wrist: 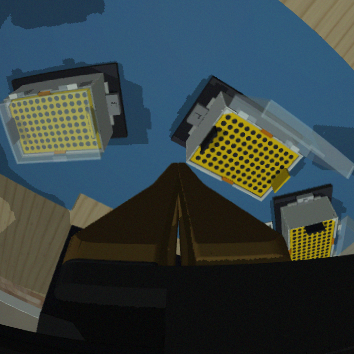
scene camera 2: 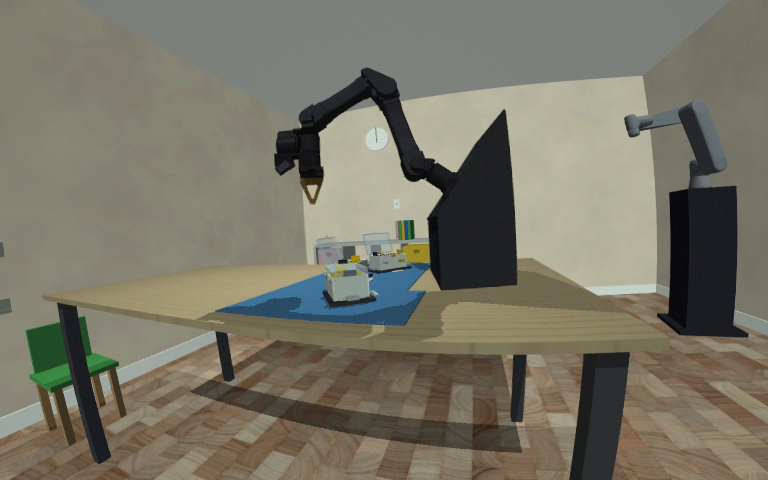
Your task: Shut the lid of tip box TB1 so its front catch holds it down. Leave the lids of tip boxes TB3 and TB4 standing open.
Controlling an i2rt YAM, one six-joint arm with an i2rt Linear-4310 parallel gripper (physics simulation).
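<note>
A white tip box, likely TB1, stands nearest in the scene view and at left in the wrist view. Its clear lid lies down over the yellow rack; its front catch is too small to judge. A second tip box has its clear lid standing open. A third tip box also has its lid open. Which is TB3 or TB4 I cannot read. My gripper is shut and empty, high above the boxes.
The boxes stand in dark bases on a blue mat on the wooden table. My arm's black pedestal stands at the table's right. A shelf with books stands behind, and a grey arm at far right.
</note>
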